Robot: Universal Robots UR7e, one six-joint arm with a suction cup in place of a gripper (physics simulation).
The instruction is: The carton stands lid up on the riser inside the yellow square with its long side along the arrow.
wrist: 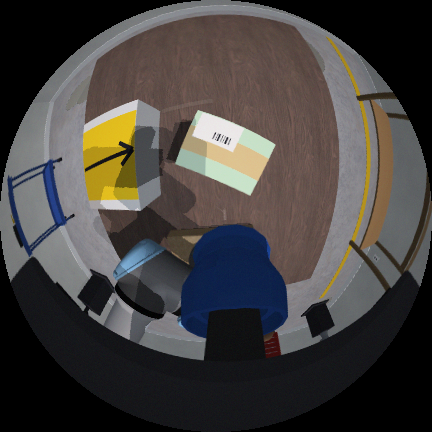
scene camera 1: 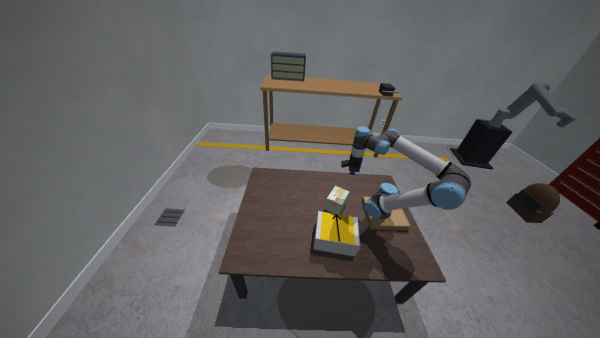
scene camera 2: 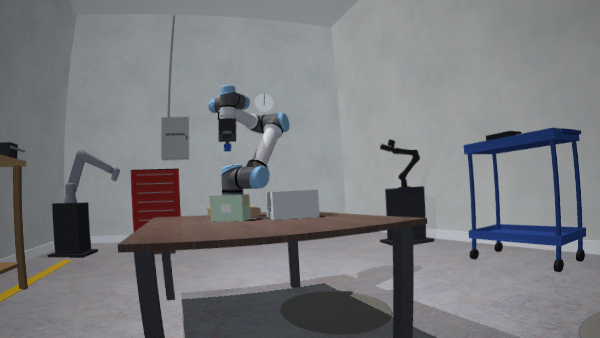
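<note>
The pale green carton [scene camera 1: 337, 200] [scene camera 2: 230, 208] [wrist: 235, 167] stands on the table beside the riser, off the yellow square. Its upper face shows a tan band and a white barcode label; another white label shows on its side in scene camera 2. The grey-white riser [scene camera 1: 336, 246] [scene camera 2: 295, 205] [wrist: 149, 117] bears the yellow square [scene camera 1: 326, 230] [wrist: 107, 131] on top. The black arrow [scene camera 1: 338, 231] [wrist: 107, 159] points toward the carton's side of the riser; the carton's long side is askew to it. My blue suction cup [scene camera 1: 352, 173] [scene camera 2: 227, 147] [wrist: 232, 270] hangs high above the table, apart from the carton, holding nothing.
The dark wooden table [scene camera 1: 270, 215] [scene camera 2: 300, 231] [wrist: 240, 60] carries both. The arm's base stands on a wooden board [scene camera 1: 395, 223] right of the carton in scene camera 1. A wooden shelf unit [scene camera 1: 335, 87] stands behind; a blue cart [scene camera 2: 522, 142] stands right in scene camera 2.
</note>
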